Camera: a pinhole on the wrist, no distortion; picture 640 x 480 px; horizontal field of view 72.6 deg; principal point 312.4 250.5 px. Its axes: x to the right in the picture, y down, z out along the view. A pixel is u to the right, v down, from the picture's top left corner.
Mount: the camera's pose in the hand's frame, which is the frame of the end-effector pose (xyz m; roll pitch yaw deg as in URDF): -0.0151 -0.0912 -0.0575 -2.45 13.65 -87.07
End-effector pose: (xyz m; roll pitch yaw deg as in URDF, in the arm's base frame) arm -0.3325 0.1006 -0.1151 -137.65 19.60 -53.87
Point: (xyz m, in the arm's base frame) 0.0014 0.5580 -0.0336
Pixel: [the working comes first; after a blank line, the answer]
In the camera's frame: 0.2060 -0.2108 0.4602

507.4 50.9
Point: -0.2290 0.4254 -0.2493
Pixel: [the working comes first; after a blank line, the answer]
In the camera's frame: -0.1156 -0.1441 0.3635

173.9 77.8
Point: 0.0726 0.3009 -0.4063
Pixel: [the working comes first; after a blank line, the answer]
In the camera's frame: -0.0501 0.1581 0.5519

272.9 375.3
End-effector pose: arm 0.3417 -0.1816 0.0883 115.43 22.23 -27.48
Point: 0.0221 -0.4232 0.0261
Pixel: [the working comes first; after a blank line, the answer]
In the camera's frame: -0.2409 -0.1302 0.3859

40.5 103.6
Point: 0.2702 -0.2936 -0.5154
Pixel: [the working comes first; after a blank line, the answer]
In the camera's frame: 0.2627 0.1925 0.5036

539.7 417.0
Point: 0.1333 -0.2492 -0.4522
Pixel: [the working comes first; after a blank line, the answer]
In the camera's frame: 0.2363 0.0377 0.5105

514.0 282.7
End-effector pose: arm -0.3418 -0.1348 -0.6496 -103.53 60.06 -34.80
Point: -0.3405 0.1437 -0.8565
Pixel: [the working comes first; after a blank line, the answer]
In the camera's frame: -0.3367 0.1179 0.2700

outside the picture
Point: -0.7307 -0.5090 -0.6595
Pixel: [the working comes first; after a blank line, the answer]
In the camera's frame: -0.1987 0.0079 -0.4954

behind the camera
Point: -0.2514 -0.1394 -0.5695
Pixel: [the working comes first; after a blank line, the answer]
In the camera's frame: 0.0035 -0.0206 0.0814

330.9 140.0
